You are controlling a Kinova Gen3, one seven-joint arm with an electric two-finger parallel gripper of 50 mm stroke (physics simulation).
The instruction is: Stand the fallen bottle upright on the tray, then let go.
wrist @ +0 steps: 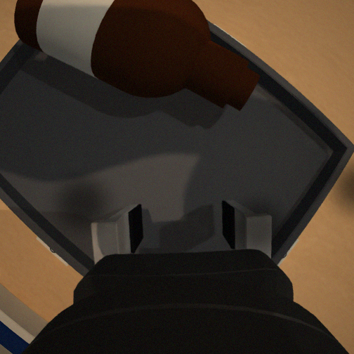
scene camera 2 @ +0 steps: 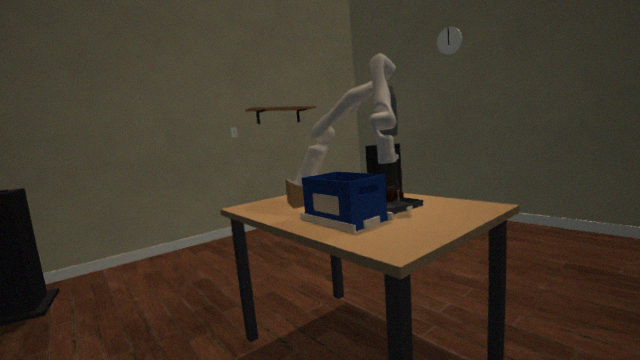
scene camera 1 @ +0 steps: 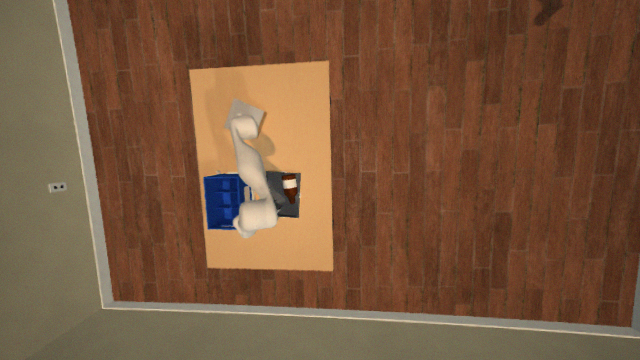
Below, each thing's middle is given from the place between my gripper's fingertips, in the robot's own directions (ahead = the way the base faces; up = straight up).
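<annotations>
Brown bottle (wrist: 150, 56), measured from my hand: 60 mm to the left, 100 mm behind, 20 mm above.
</annotations>
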